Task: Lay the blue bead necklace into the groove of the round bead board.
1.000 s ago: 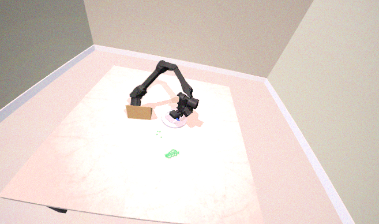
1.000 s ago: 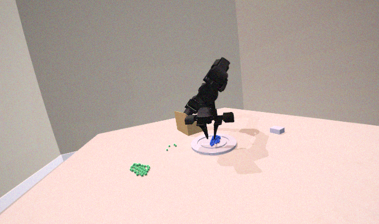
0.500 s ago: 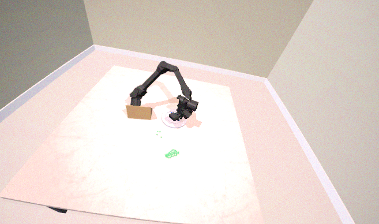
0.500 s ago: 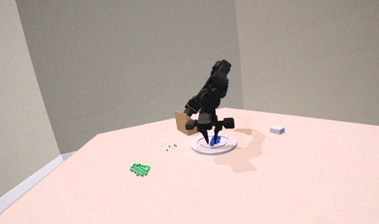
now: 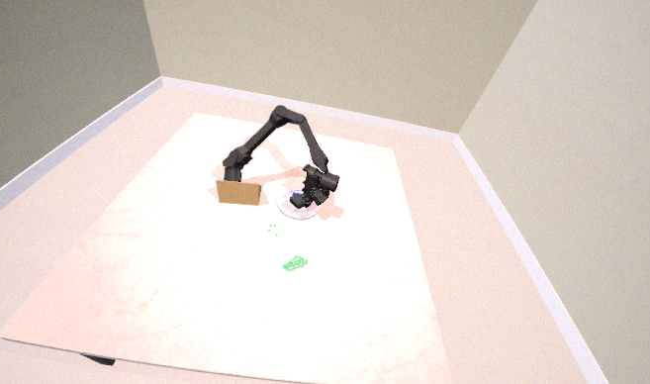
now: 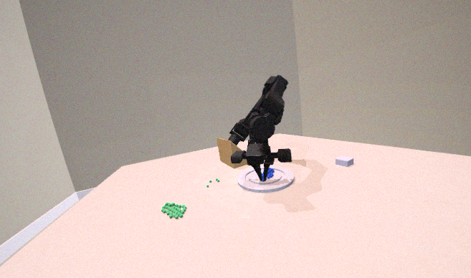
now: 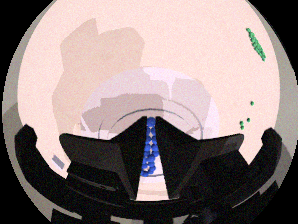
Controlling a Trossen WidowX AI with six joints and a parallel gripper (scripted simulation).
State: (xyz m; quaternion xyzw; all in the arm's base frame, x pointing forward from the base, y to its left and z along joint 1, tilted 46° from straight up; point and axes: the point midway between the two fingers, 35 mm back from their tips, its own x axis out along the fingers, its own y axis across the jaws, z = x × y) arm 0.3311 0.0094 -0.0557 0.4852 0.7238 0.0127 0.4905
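Right now my gripper tip is 4 cm past the round white bead board, 3 cm to the right of it and 1 cm above it. Round my gripper tip: small grey block 33 cm to the left, 7 cm ahead.
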